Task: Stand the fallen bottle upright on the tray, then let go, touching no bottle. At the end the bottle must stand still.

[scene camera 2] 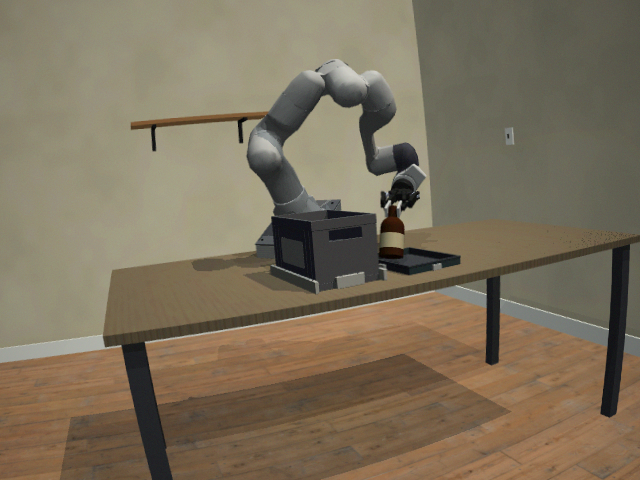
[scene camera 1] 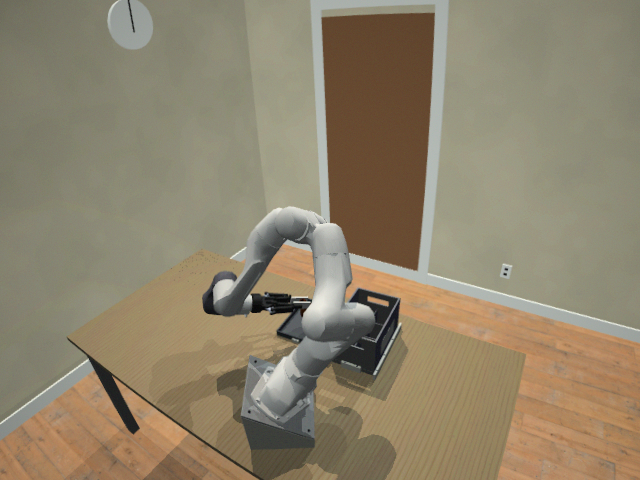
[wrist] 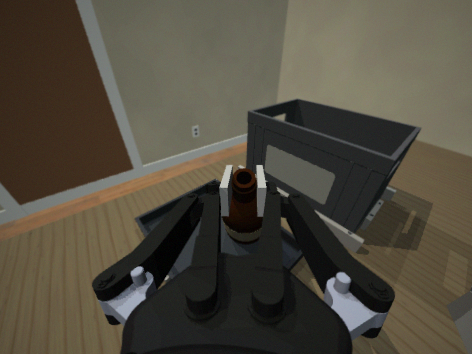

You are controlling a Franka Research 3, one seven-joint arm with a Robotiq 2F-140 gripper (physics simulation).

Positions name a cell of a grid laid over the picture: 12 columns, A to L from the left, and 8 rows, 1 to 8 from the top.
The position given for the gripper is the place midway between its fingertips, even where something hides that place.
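Gripper visible in the wrist view (G4), in scene camera 1 (F6) and in scene camera 2 (H4).
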